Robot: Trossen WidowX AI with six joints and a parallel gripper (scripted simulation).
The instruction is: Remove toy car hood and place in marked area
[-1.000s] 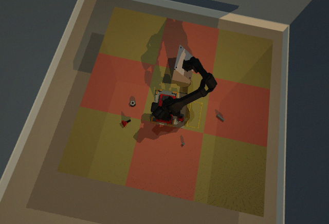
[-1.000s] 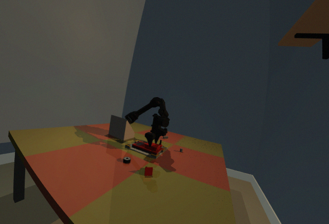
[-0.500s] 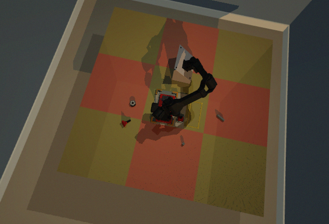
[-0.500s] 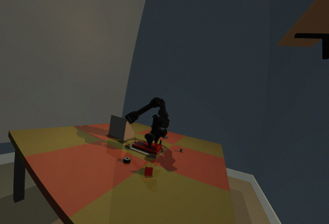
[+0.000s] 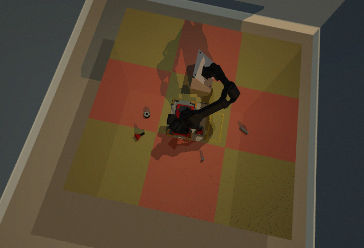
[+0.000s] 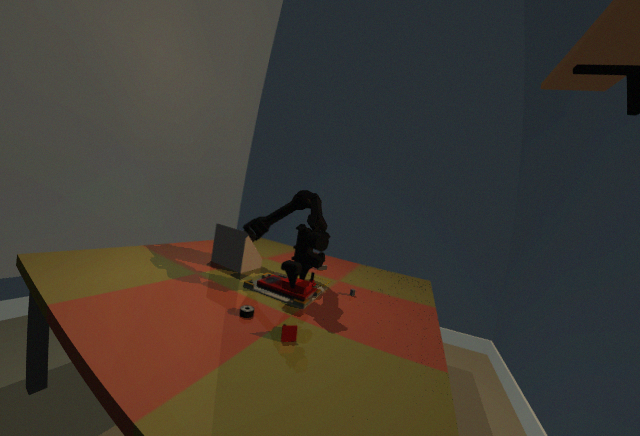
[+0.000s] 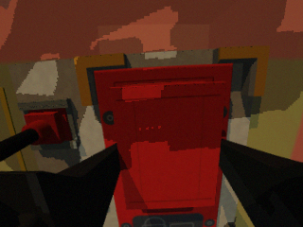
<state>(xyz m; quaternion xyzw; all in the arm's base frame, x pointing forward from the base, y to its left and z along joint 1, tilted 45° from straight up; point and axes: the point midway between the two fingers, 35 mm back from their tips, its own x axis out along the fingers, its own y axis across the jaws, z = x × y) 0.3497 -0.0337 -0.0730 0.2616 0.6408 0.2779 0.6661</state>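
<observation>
Now: gripper tip 10 mm below the hood. The rest, counted from my gripper tip: black wheel 230 mm to the right, 30 mm below, 30 mm behind.
</observation>
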